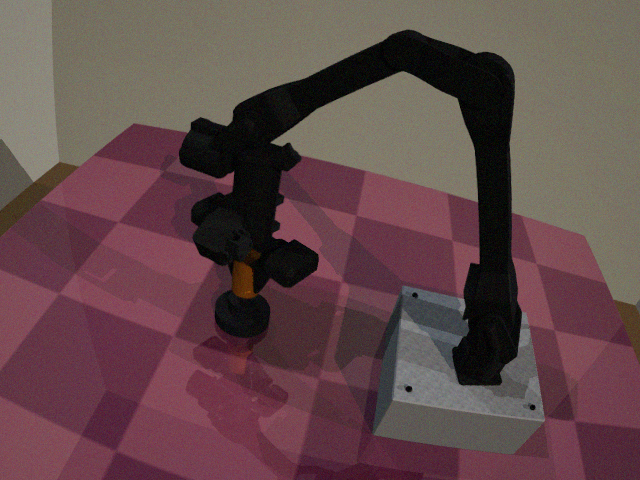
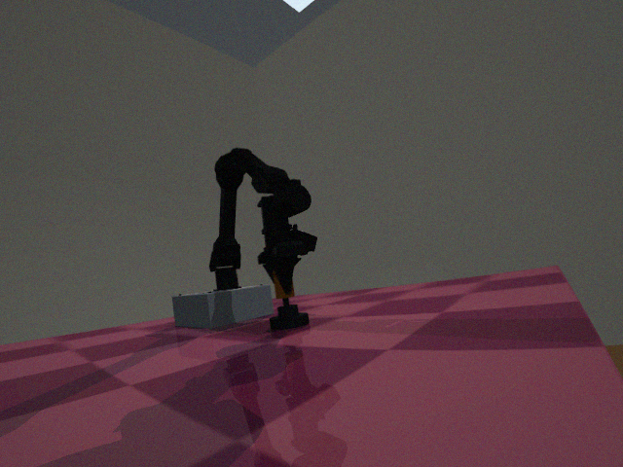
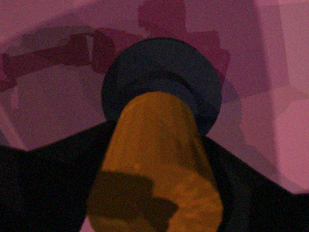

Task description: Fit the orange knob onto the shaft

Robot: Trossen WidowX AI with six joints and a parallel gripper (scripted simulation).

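My gripper tip is 2 cm below the orange knob. From my gripper tip the other things lie so: round pedestal (4 cm below).
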